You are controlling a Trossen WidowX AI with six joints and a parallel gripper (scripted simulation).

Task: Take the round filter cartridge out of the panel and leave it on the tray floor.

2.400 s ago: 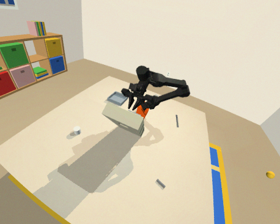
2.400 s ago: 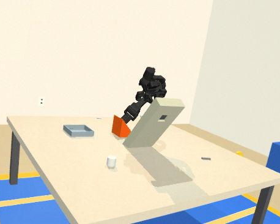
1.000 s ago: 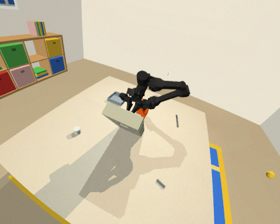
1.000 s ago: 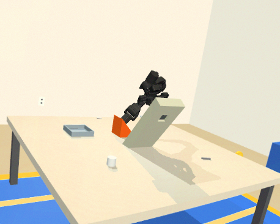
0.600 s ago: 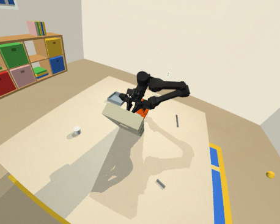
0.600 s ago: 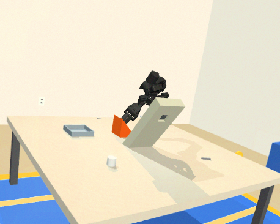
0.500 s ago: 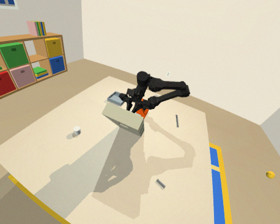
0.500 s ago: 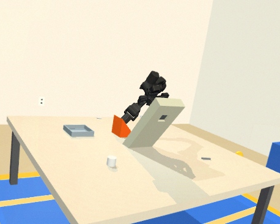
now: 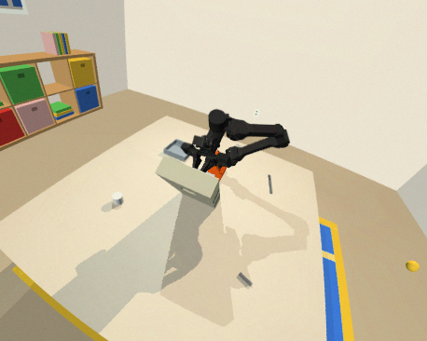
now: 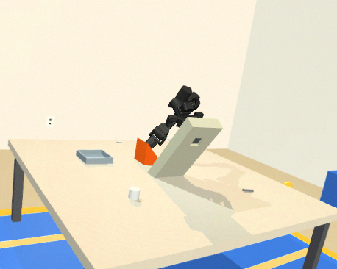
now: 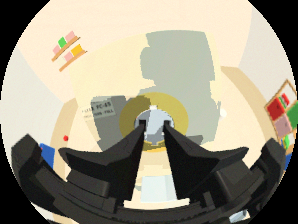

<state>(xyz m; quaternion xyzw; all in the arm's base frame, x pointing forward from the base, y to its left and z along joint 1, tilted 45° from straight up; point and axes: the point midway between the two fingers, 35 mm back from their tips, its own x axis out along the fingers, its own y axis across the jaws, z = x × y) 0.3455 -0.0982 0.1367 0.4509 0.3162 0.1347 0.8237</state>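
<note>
Right now my gripper tip is 1 cm short of the white round filter cartridge and 1 cm above it. Also, from my gripper tip: shallow grey-blue tray (39 cm behind, 32 cm to the right, 25 cm below); then grey bar (12 cm ahead, 32 cm to the left, 26 cm below); then beige service panel (3 cm behind, 8 cm below).
</note>
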